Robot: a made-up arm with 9 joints.
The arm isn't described. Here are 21 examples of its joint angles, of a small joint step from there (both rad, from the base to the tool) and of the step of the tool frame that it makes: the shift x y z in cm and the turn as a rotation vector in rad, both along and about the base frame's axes.
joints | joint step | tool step
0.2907 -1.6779 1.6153 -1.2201 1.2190 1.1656 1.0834 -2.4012 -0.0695 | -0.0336 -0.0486 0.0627 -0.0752 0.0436 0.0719 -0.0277 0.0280 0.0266 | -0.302 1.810 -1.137 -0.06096 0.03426 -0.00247
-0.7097 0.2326 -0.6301 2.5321 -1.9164 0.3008 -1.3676 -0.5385 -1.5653 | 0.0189 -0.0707 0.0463 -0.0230 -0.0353 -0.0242 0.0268 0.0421 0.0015 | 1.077 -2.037 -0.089 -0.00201 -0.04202 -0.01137
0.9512 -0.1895 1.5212 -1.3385 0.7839 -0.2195 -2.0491 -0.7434 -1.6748 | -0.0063 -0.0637 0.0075 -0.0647 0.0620 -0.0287 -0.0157 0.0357 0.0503 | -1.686 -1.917 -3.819 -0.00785 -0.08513 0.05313
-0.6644 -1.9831 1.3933 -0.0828 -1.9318 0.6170 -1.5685 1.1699 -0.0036 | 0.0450 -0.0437 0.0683 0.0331 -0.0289 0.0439 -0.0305 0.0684 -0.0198 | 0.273 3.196 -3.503 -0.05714 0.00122 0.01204
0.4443 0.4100 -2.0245 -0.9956 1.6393 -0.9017 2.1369 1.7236 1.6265 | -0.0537 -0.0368 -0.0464 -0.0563 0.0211 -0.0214 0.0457 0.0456 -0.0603 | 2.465 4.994 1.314 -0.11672 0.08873 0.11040
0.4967 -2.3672 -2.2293 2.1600 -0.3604 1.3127 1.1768 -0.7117 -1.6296 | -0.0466 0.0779 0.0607 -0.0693 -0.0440 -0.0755 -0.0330 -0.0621 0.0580 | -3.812 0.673 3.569 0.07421 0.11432 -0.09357
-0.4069 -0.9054 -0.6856 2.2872 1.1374 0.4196 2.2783 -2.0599 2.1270 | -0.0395 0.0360 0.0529 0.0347 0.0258 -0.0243 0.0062 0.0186 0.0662 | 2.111 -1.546 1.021 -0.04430 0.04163 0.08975
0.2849 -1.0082 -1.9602 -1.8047 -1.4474 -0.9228 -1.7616 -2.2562 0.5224 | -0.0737 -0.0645 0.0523 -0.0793 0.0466 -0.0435 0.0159 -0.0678 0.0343 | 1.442 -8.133 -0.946 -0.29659 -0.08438 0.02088
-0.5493 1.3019 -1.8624 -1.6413 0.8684 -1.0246 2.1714 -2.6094 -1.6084 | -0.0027 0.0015 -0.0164 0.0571 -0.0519 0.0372 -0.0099 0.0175 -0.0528 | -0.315 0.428 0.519 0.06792 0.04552 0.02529
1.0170 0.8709 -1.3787 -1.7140 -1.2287 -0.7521 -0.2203 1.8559 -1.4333 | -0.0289 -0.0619 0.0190 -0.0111 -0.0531 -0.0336 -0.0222 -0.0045 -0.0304 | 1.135 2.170 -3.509 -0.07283 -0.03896 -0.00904
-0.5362 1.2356 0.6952 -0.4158 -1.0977 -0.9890 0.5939 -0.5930 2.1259 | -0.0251 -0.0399 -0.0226 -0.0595 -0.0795 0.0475 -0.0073 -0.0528 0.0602 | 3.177 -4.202 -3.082 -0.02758 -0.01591 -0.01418
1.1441 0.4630 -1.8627 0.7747 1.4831 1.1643 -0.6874 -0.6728 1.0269 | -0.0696 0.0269 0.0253 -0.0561 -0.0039 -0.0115 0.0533 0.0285 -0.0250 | 0.253 -2.113 -1.564 -0.11546 -0.00633 0.05516
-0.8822 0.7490 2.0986 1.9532 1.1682 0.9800 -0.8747 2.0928 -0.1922 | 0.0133 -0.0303 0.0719 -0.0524 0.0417 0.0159 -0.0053 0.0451 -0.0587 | 1.679 0.687 -0.075 0.03656 -0.18167 -0.07198
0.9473 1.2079 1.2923 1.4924 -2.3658 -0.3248 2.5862 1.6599 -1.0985 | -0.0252 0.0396 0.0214 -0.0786 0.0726 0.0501 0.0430 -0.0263 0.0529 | -1.128 1.640 -2.791 0.14246 0.04367 -0.04176
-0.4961 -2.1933 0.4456 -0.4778 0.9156 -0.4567 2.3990 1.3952 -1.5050 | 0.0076 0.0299 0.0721 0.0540 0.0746 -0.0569 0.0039 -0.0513 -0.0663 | 4.287 -3.948 -1.646 0.08098 0.01971 -0.04496
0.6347 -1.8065 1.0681 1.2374 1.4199 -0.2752 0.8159 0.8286 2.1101 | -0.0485 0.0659 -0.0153 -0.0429 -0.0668 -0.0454 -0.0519 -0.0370 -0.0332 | -1.606 -7.398 -5.156 0.12315 -0.01676 -0.02976
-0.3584 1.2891 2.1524 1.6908 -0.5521 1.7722 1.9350 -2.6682 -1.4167 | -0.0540 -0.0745 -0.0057 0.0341 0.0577 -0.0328 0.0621 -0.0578 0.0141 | -2.046 0.902 2.872 -0.15388 0.14911 -0.09633
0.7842 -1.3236 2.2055 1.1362 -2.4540 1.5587 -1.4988 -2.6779 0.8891 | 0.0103 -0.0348 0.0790 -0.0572 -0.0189 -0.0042 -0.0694 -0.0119 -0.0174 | -2.851 0.764 -0.067 -0.03808 -0.02681 0.03268
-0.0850 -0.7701 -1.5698 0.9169 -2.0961 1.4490 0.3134 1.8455 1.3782 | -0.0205 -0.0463 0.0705 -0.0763 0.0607 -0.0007 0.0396 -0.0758 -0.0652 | 2.815 -7.938 3.881 -0.14120 -0.01333 0.07047
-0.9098 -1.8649 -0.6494 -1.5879 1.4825 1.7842 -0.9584 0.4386 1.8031 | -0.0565 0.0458 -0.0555 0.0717 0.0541 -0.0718 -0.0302 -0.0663 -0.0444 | 0.781 -0.629 2.951 0.00287 -0.06947 -0.01728
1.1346 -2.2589 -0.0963 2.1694 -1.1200 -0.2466 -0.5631 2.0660 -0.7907 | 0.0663 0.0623 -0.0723 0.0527 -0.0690 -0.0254 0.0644 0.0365 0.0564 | -8.850 7.466 -12.420 0.26350 0.15815 -0.13567
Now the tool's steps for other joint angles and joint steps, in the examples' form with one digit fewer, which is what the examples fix.
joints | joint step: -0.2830 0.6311 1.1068 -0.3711 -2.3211 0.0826 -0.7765 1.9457 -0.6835 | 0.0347 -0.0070 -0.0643 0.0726 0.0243 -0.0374 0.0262 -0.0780 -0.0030
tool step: 3.71 -0.39 -1.48 -0.0656 0.0309 0.1223
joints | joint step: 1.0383 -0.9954 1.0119 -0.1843 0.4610 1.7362 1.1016 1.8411 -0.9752 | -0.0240 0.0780 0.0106 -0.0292 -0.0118 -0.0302 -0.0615 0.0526 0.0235
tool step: -1.90 0.64 -4.96 0.0891 -0.0429 -0.0691
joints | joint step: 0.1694 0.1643 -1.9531 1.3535 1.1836 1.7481 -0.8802 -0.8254 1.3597 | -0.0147 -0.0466 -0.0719 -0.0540 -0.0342 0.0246 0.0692 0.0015 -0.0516
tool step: -3.72 -2.73 0.49 -0.0465 0.1112 0.0921
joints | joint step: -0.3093 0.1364 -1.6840 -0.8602 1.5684 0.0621 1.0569 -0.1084 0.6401 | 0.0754 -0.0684 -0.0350 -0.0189 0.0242 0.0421 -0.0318 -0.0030 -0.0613
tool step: 5.34 -1.63 2.79 0.0867 0.0522 -0.0623
